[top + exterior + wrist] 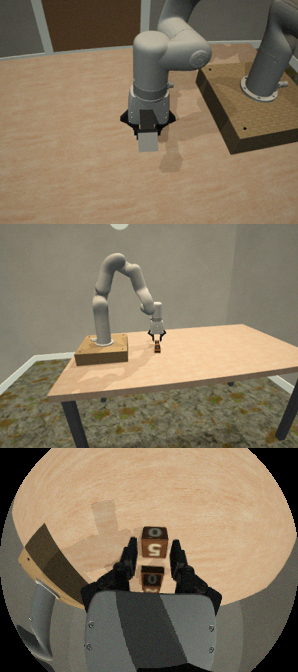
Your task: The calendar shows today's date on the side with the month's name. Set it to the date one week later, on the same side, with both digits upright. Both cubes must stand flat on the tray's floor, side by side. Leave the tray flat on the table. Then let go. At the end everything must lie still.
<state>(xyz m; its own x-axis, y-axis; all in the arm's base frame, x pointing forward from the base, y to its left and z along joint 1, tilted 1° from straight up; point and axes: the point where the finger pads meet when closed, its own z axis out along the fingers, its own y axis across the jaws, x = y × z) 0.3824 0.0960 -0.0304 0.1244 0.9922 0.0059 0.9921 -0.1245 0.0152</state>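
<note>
Now: hand 10 mm past the cube, 90 mm to the left of it and 20 mm above it. From my hand the other things lie so: brown tray: 10 mm behind, 110 mm to the right, 30 mm below.
</note>
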